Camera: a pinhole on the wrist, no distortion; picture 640 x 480 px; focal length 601.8 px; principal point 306.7 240.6 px. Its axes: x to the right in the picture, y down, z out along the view. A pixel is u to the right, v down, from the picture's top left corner.
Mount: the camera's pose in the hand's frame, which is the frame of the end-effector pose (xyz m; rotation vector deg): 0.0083 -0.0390 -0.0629 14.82 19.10 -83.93
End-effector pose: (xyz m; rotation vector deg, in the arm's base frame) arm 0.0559 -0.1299 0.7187 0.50 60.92 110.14
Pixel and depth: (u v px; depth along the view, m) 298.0 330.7 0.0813
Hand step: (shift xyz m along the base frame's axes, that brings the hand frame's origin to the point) 0.0373 0.0408 -0.0471
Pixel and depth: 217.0 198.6 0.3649
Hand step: 0.2058 0.2266 0.1005
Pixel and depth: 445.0 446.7 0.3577
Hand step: 0.1667 0.3202 -0.0736
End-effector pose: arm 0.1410 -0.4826 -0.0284 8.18 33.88 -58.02
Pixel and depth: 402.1 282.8 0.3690
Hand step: -0.0625 -0.2651 0.2169
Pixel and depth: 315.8 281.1 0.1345
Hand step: -0.0403 -0.0906 0.0509
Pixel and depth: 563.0 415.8 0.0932
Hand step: -0.0692 -0.0939 -0.0001
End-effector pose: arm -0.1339 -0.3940 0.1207 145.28 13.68 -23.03
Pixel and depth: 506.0 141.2 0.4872
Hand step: -0.1991 0.1268 -0.4425
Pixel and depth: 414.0 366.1 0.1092
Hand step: 0.0059 0.0657 -0.0848
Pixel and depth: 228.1 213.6 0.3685
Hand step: -0.0919 -0.0532 -0.3077
